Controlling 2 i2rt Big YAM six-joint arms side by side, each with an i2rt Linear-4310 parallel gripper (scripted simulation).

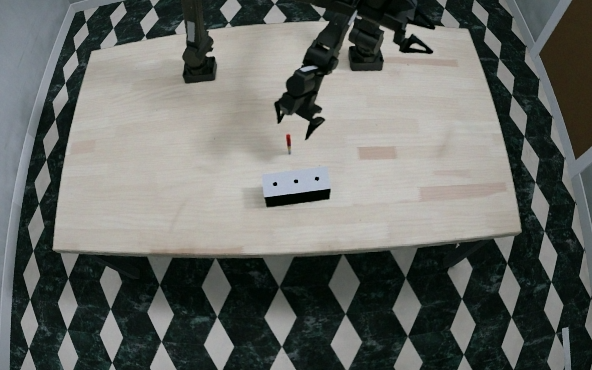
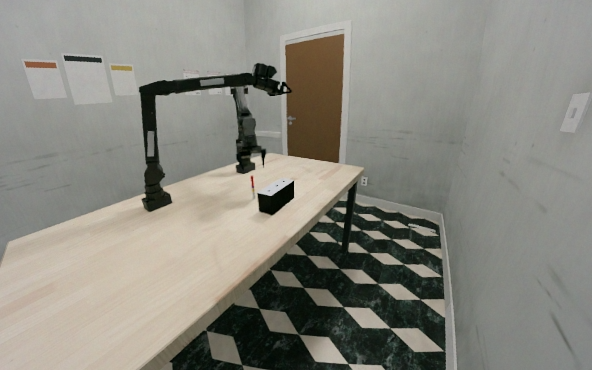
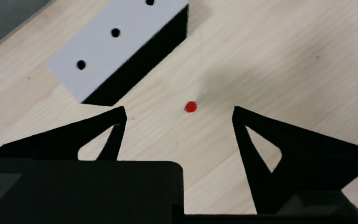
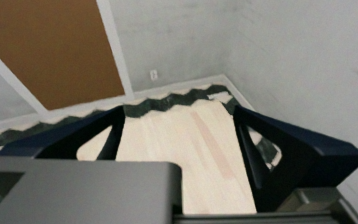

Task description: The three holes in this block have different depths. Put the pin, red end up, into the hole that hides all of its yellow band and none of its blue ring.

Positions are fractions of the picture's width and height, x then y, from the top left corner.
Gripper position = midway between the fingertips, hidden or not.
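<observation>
My left gripper (image 3: 0.50,0.50). My right gripper (image 1: 0.73,0.11) with a block (image 1: 0.53,0.50). Again the block (image 2: 0.46,0.54). Again my right gripper (image 4: 0.50,0.50); block out of frame in image 4.
</observation>
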